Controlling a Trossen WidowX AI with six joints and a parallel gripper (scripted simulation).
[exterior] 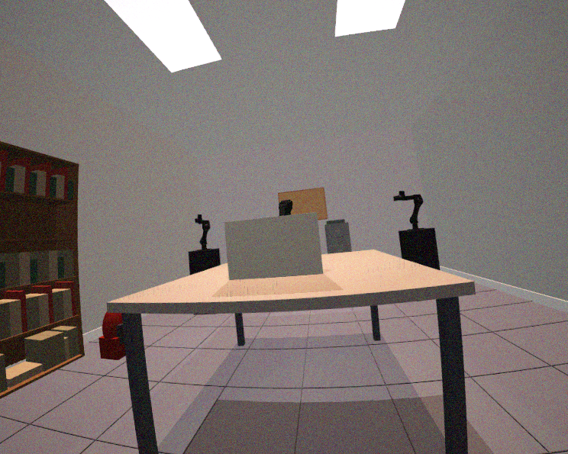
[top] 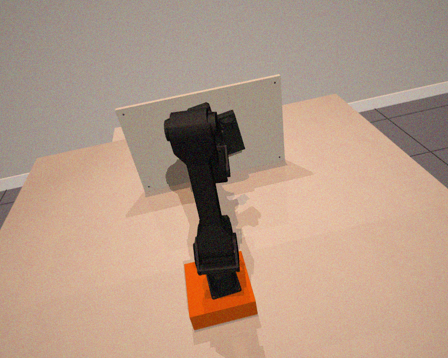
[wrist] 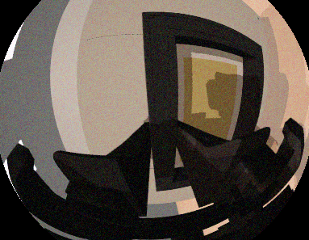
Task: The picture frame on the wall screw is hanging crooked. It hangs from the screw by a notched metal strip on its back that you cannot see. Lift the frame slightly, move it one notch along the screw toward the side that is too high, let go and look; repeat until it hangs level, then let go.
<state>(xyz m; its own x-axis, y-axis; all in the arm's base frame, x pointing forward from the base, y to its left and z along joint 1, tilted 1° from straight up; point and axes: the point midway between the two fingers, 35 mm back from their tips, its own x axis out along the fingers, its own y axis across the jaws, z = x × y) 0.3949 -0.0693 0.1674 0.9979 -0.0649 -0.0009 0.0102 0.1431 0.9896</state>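
Now: the picture frame 10 mm to the right of my gripper tip and 50 mm below it. The rest, counted from my gripper tip: wall board: 10 mm ahead, 60 mm below.
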